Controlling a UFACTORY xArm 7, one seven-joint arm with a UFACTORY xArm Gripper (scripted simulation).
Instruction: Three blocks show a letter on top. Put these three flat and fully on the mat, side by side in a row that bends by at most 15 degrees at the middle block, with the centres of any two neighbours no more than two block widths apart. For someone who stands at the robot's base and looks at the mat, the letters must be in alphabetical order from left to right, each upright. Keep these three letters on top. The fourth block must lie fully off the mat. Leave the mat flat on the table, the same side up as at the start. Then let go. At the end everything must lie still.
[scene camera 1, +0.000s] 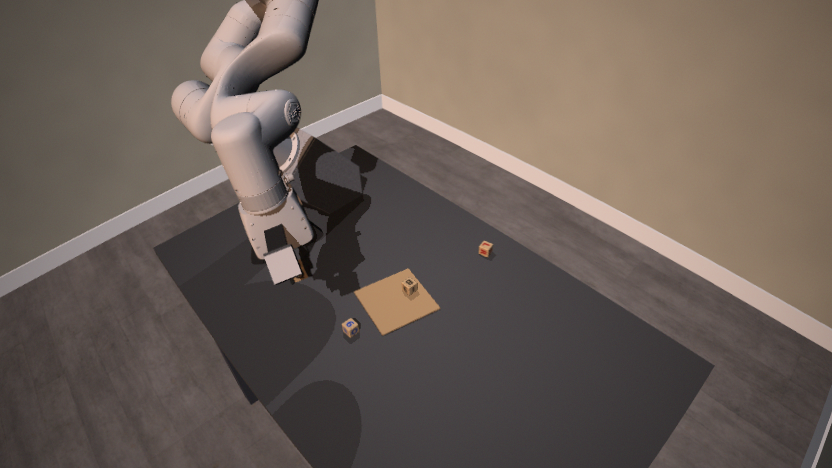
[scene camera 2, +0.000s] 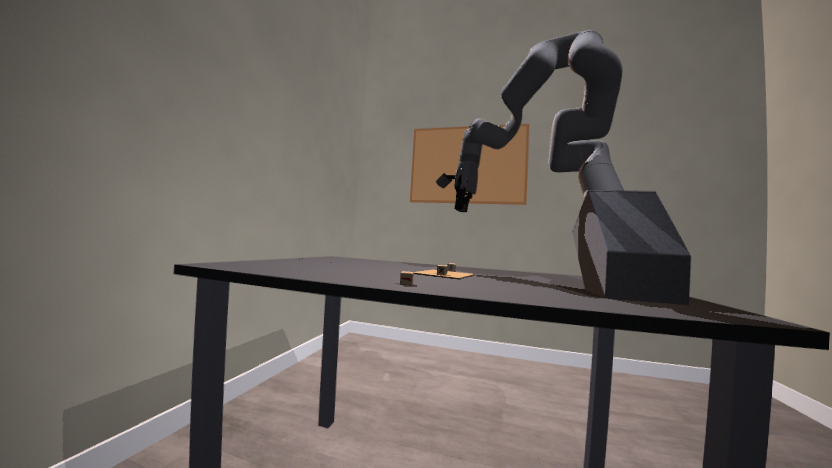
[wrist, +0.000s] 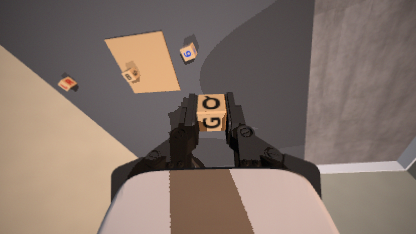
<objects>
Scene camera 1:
my gripper: 300, 275
tan mat: 390, 308
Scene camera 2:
my gripper: 460, 210
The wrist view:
tan mat: 148, 53
</objects>
